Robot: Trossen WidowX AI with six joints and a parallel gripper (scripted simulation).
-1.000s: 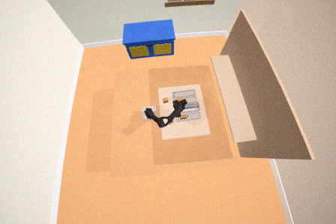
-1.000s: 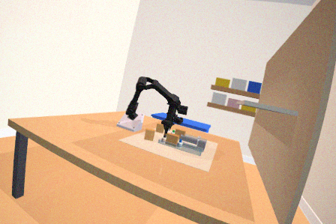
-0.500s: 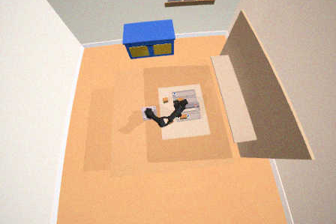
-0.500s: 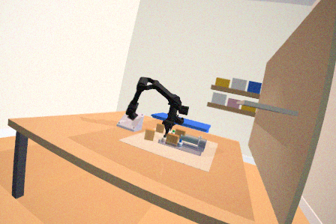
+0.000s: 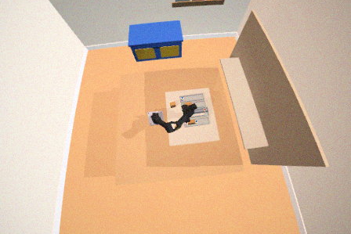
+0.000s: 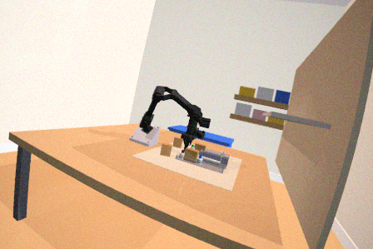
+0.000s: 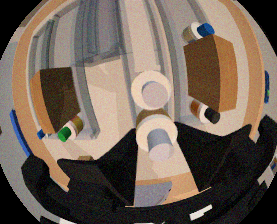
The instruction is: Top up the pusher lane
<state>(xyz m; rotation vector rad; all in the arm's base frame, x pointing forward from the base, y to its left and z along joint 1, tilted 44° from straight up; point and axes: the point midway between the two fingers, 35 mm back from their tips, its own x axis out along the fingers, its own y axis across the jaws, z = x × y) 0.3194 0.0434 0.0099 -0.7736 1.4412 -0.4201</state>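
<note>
Now: gripper tip 140 mm short of the grey lane rack, 50 mm to the right of it and 30 mm above it. Also, from my gripper tip: tall board (610 mm ahead, 350 mm above, 110 mm to the left).
</note>
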